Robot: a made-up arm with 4 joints.
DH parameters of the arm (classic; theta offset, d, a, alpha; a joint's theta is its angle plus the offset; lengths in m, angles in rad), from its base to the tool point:
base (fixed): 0 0.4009 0.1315 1.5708
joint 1: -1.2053 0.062 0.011 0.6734
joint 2: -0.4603 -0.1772 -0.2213 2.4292
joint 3: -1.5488 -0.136 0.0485 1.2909
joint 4: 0.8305 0 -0.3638 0
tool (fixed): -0.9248 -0.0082 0 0
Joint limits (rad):
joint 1: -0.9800..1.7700
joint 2: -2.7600..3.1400
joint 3: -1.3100..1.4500
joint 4: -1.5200..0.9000
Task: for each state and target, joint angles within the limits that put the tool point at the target. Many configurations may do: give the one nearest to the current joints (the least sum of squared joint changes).
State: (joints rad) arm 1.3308 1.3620 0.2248 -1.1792
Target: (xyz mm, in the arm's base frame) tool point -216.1 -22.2 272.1
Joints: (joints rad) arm 0.8017 0.7822 0.3670 -0.7974
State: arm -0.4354 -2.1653 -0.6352 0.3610
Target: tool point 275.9 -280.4 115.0
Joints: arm 0.5513 -1.8997 -0.6129 0.2335
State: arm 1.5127 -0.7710 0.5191 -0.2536
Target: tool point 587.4 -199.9 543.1
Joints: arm 1.5920 -1.5906 0.7403 0.7071
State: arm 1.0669 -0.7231 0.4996 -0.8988
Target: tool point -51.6 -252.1 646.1
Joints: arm 0.8524 -0.8404 0.3958 -1.1074
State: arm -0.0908 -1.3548 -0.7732 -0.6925
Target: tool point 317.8 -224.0 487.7
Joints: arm -0.3909 -1.6426 -0.0773 -1.2242
